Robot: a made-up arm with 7 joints. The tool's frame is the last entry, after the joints.
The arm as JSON. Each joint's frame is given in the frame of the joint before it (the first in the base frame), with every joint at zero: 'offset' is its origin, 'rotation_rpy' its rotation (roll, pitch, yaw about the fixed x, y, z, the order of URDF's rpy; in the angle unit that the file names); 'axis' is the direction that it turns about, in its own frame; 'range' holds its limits. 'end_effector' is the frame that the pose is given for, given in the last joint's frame.
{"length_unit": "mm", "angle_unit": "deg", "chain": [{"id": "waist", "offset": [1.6, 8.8, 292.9], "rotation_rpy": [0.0, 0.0, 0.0], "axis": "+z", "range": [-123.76, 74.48]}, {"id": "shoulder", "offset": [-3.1, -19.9, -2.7], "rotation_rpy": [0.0, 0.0, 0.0], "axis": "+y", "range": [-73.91, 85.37]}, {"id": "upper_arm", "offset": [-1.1, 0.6, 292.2], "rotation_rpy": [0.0, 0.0, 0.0], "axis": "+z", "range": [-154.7, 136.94]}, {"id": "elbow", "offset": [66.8, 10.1, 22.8], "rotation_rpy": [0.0, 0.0, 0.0], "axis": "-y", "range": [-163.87, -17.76]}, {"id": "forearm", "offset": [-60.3, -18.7, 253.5], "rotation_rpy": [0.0, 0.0, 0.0], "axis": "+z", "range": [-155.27, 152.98]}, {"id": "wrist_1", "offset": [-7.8, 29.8, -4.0], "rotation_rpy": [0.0, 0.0, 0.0], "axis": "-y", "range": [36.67, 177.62]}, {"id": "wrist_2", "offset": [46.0, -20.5, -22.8], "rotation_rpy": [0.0, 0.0, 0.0], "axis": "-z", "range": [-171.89, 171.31]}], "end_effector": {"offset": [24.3, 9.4, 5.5], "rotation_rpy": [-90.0, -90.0, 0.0]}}
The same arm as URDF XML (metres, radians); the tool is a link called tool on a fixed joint. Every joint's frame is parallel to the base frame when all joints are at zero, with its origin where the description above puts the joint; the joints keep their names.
<robot name="arm">
  <joint name="waist" type="revolute">
    <parent link="base_link"/>
    <child link="link1"/>
    <origin xyz="0.0016 0.0088 0.2929"/>
    <axis xyz="0 0 1"/>
    <limit lower="-2.16" upper="1.2999"/>
  </joint>
  <joint name="shoulder" type="revolute">
    <parent link="link1"/>
    <child link="link2"/>
    <origin xyz="-0.0031 -0.0199 -0.0027"/>
    <axis xyz="0 1 0"/>
    <limit lower="-1.29" upper="1.49"/>
  </joint>
  <joint name="upper_arm" type="revolute">
    <parent link="link2"/>
    <child link="link3"/>
    <origin xyz="-0.0011 0.0006 0.2922"/>
    <axis xyz="0 0 1"/>
    <limit lower="-2.7" upper="2.3901"/>
  </joint>
  <joint name="elbow" type="revolute">
    <parent link="link3"/>
    <child link="link4"/>
    <origin xyz="0.0668 0.0101 0.0228"/>
    <axis xyz="0 -1 0"/>
    <limit lower="-2.8601" upper="-0.31"/>
  </joint>
  <joint name="forearm" type="revolute">
    <parent link="link4"/>
    <child link="link5"/>
    <origin xyz="-0.0603 -0.0187 0.2535"/>
    <axis xyz="0 0 1"/>
    <limit lower="-2.71" upper="2.67"/>
  </joint>
  <joint name="wrist_1" type="revolute">
    <parent link="link5"/>
    <child link="link6"/>
    <origin xyz="-0.0078 0.0298 -0.004"/>
    <axis xyz="0 -1 0"/>
    <limit lower="0.64" upper="3.1001"/>
  </joint>
  <joint name="wrist_2" type="revolute">
    <parent link="link6"/>
    <child link="link7"/>
    <origin xyz="0.046 -0.0205 -0.0228"/>
    <axis xyz="0 0 -1"/>
    <limit lower="-3" upper="2.9899"/>
  </joint>
  <joint name="tool_fixed" type="fixed">
    <parent link="link7"/>
    <child link="tool"/>
    <origin xyz="0.0243 0.0094 0.0055" rpy="-1.5708 -1.5708 0"/>
  </joint>
  <link name="base_link"/>
  <link name="link1"/>
  <link name="link2"/>
  <link name="link3"/>
  <link name="link4"/>
  <link name="link5"/>
  <link name="link6"/>
  <link name="link7"/>
  <link name="tool"/>
</robot>

